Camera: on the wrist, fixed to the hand. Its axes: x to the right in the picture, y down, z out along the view.
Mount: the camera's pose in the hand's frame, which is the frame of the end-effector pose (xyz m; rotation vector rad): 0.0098 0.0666 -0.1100 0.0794 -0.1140 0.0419
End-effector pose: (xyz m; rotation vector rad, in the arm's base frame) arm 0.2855 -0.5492 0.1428 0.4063 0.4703 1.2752
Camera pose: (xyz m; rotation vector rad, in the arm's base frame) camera 0.1738 -0.5201 0.0853 0.5552 0.4185 1.2691
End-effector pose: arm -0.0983 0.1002 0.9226 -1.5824 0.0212 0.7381
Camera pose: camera -0.0710 -0.0063 0.8552 -1.4662 0.0002 0.8494
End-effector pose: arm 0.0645 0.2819 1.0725 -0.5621 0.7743 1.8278
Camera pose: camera 0.0016 0.1901 1.0072 -0.3896 0.7827 1.8419
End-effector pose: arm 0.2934 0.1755 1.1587 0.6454 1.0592 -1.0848
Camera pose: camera 0.3161 0.2893 1.1025 0.6585 0.9046 -1.1184
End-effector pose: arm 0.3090 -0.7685 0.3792 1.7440 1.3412 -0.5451
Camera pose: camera 0.3577 -0.6768 0.4556 1.7734 1.2157 -0.6721
